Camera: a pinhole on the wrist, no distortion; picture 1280 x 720 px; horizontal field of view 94.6 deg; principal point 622.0 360.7 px. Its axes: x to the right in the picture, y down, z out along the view. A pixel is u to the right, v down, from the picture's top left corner.
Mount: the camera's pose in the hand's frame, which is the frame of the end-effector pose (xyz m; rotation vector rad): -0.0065 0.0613 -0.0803 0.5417 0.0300 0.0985
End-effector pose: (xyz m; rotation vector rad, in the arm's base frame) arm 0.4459 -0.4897 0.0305 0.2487 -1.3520 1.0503
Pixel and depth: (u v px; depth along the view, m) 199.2 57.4 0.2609
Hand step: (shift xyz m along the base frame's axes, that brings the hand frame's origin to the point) 0.1226 -0.2427 -0.0415
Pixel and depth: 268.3 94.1 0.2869
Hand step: 0.1098 -0.2566 -0.0178
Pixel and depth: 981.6 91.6 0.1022
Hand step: 0.0205 0.0287 0.0621
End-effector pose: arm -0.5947 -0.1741 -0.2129 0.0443 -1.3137 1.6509
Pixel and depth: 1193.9 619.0 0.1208
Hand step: -0.1218 0.0391 0.0428
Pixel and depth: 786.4 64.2 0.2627
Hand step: 0.0373 -0.0109 0.2113
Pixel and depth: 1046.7 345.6 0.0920
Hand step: -0.0446 0.0456 0.0214
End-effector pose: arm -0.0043 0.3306 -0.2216 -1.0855 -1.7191 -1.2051
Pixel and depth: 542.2 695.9 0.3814
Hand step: 0.0219 0.3398 -0.1323
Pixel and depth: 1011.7 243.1 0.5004
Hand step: -0.3877 0.3122 0.1699
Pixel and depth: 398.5 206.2 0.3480
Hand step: -0.1735 0.0998 -0.2118
